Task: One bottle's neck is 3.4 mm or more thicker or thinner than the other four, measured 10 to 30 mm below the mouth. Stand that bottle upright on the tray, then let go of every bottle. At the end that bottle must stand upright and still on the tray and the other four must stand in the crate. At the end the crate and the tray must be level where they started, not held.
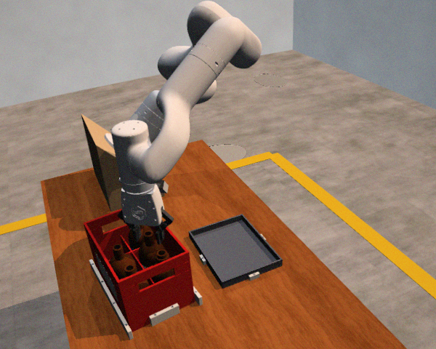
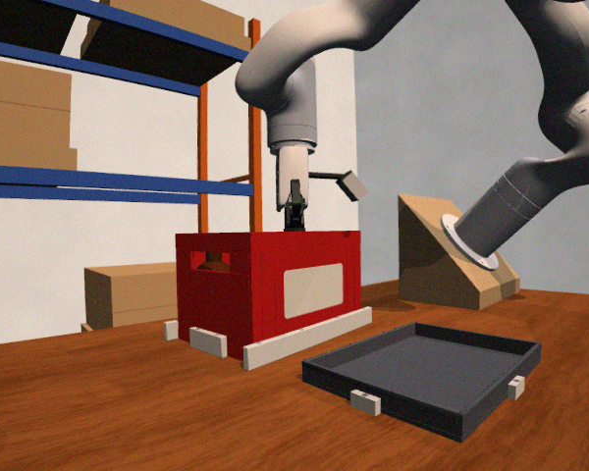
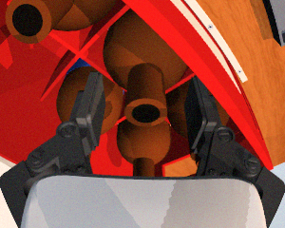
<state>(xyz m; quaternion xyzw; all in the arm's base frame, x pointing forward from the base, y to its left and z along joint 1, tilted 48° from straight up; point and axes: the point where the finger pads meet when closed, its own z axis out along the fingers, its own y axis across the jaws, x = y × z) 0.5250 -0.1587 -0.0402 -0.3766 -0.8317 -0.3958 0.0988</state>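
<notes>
Now: the brown bottle 10 cm ahead of my hand, 9 cm to the right of it and 7 cm below it. From my hand the other things lie so: red crate: 4 cm to the right, 7 cm below; dark grey tray: 3 cm ahead, 24 cm to the left, 15 cm below.
</notes>
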